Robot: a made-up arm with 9 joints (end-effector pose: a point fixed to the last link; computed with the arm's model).
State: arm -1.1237 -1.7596 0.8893 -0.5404 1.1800 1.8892 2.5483 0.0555 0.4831
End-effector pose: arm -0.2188 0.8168 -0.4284 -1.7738 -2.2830 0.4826
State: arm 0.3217 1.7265 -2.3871 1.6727 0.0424 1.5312 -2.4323 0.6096 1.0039
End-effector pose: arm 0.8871 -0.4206 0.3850 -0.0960 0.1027 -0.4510
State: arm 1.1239 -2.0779 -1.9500 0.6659 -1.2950 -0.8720 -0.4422 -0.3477 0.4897
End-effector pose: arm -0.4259 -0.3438 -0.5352 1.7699 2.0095 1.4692
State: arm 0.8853 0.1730 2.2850 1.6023 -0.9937 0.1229 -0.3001 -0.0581 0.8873
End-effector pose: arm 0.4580 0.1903 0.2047 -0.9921 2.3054 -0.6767
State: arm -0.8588 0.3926 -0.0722 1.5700 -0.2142 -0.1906 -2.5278 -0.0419 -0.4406
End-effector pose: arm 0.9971 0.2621 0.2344 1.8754 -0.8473 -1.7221
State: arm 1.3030 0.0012 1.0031 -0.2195 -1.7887 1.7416 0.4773 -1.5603 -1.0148
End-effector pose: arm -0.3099 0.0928 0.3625 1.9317 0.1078 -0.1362
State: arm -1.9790 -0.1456 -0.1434 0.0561 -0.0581 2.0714 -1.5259 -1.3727 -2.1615
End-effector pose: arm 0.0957 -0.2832 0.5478 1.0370 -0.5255 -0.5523
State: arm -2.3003 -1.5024 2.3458 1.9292 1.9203 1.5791 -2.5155 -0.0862 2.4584
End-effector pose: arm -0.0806 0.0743 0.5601 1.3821 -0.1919 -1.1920
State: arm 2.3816 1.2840 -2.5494 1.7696 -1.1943 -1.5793 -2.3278 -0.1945 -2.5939
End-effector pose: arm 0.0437 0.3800 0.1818 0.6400 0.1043 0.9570
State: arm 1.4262 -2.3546 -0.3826 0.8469 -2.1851 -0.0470 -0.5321 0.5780 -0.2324
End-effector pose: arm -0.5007 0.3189 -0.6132 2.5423 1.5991 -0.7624
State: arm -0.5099 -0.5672 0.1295 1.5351 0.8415 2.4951 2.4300 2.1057 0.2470
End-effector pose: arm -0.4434 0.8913 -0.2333 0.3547 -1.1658 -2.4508
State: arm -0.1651 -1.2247 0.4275 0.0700 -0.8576 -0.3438 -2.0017 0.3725 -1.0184
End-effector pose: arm -0.3388 0.3426 0.5595 -2.4096 -0.6861 0.6450
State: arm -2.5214 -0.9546 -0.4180 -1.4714 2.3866 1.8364 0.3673 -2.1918 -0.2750
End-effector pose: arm -0.1288 -0.3079 -0.0332 0.2226 0.5217 0.2541
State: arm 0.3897 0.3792 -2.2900 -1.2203 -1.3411 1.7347 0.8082 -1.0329 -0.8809
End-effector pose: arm 0.2755 0.5328 0.2271 -1.2574 -2.7072 0.7780
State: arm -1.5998 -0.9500 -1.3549 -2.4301 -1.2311 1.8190 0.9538 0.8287 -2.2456
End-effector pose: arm -0.0861 -0.7796 -0.2523 -0.3796 0.1011 0.2903
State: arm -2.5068 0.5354 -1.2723 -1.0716 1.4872 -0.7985 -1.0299 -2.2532 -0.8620
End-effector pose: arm -0.6187 -0.5408 0.6542 -0.5217 1.9871 -1.2781
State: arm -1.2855 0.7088 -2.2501 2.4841 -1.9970 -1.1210 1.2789 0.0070 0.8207
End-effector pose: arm -0.1865 -0.0967 0.0587 -1.4488 1.4728 -1.1731
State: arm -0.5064 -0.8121 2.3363 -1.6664 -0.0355 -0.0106 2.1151 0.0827 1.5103
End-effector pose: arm -0.0355 0.6473 -0.1921 -0.9176 -2.1651 0.9869
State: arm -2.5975 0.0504 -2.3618 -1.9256 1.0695 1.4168 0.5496 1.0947 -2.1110
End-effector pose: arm -0.2412 -1.1977 -0.0869 0.5405 2.6681 1.3685
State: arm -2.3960 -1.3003 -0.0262 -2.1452 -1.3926 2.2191 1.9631 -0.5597 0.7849
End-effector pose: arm -0.0986 0.0530 -0.2155 -1.5986 0.0586 2.4516
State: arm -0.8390 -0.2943 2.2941 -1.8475 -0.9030 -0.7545 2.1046 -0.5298 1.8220
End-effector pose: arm 0.3907 0.6401 -0.1419 0.3301 -0.2958 1.1807
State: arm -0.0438 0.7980 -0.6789 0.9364 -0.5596 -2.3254 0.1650 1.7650 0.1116
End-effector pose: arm -0.3197 0.1368 0.6335 0.4694 3.0933 0.2452
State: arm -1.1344 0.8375 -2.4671 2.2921 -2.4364 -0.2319 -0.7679 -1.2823 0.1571
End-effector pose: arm -0.1688 0.1268 0.3627 -1.8036 -1.0617 1.6702
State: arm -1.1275 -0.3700 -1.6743 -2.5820 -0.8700 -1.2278 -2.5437 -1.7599 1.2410
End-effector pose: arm 0.4983 -0.1698 -0.7781 1.0622 -0.1943 -0.0292
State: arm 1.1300 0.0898 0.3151 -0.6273 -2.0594 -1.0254 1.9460 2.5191 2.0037
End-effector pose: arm -0.4537 0.2522 1.2678 -0.0063 0.6891 -2.1628
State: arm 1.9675 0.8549 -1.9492 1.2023 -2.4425 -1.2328 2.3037 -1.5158 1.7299
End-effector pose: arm 0.4178 -0.0056 0.9554 -1.4375 -0.3906 0.4757
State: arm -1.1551 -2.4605 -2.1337 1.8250 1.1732 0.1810 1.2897 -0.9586 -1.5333
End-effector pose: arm -0.2313 -0.2688 -0.3516 0.0581 1.5780 -2.5890
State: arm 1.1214 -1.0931 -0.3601 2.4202 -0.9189 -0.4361 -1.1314 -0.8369 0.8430
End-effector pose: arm -0.8637 0.2869 -0.1884 -1.7181 -1.4275 -1.8236
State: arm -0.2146 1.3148 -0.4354 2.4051 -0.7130 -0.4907 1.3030 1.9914 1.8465
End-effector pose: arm -0.4284 0.6706 -0.3849 0.6965 -1.3850 -1.3398
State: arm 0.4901 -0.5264 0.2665 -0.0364 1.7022 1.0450 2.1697 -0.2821 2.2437
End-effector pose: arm -0.4174 -0.0078 0.6135 0.5361 0.0271 1.1078
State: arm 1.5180 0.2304 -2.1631 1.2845 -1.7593 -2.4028 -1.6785 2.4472 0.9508
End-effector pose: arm -0.0717 -0.4497 1.2938 -0.8437 1.1506 -1.7401
